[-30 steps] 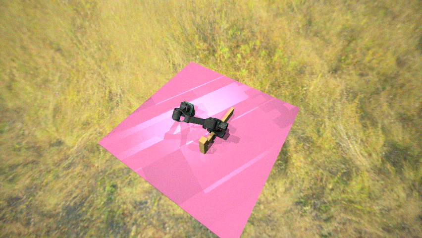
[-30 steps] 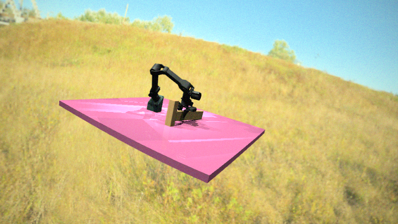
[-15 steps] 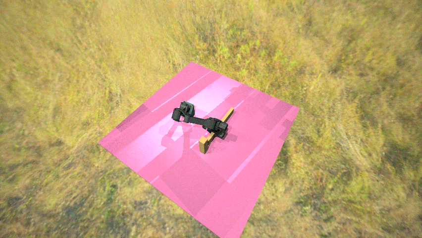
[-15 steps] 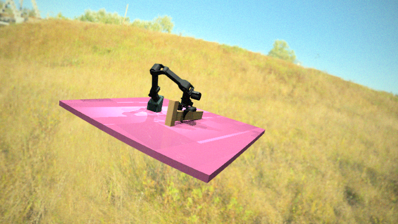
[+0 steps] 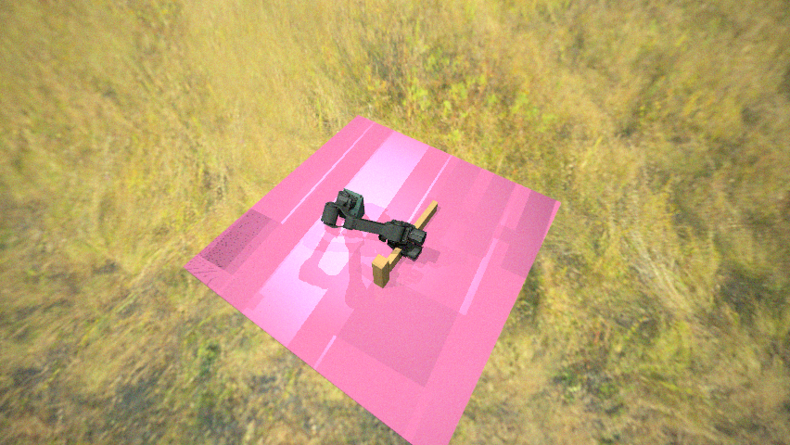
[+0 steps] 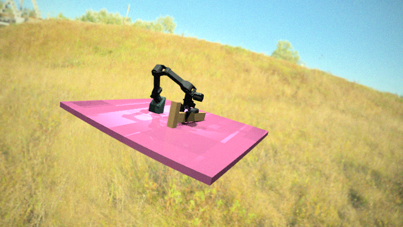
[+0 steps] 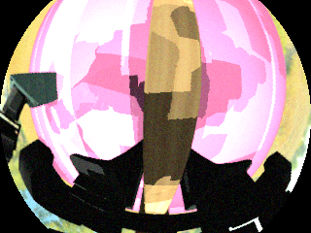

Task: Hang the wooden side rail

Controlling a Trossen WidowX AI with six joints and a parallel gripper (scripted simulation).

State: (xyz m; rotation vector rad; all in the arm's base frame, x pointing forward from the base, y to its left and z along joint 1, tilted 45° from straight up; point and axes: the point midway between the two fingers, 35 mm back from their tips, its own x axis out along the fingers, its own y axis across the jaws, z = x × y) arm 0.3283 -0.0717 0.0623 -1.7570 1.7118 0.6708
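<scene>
My gripper tip is now 140 mm to the left of the headboard post, 40 mm below it and 10 mm past it.
</scene>
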